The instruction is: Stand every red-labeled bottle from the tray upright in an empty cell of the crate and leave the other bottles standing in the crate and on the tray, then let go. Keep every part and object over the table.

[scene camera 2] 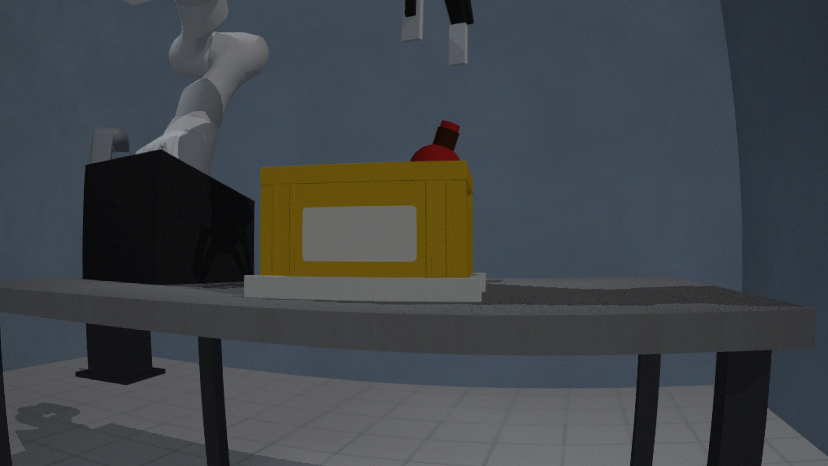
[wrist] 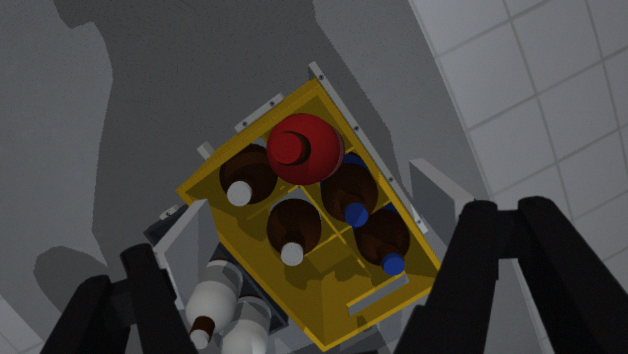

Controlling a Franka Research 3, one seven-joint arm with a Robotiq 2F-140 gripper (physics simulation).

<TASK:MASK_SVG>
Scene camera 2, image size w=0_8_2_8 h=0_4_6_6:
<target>gripper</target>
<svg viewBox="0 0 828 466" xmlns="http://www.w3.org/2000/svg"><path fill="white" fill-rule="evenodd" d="M445 0L451 25L449 25L449 65L467 64L467 25L474 23L471 0ZM403 0L402 42L422 40L424 0Z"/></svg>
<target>red-labeled bottle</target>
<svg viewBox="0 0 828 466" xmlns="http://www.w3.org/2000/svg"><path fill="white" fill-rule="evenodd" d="M460 126L449 121L441 121L433 144L420 148L412 156L410 162L460 161L458 155L454 152Z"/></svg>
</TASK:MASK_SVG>
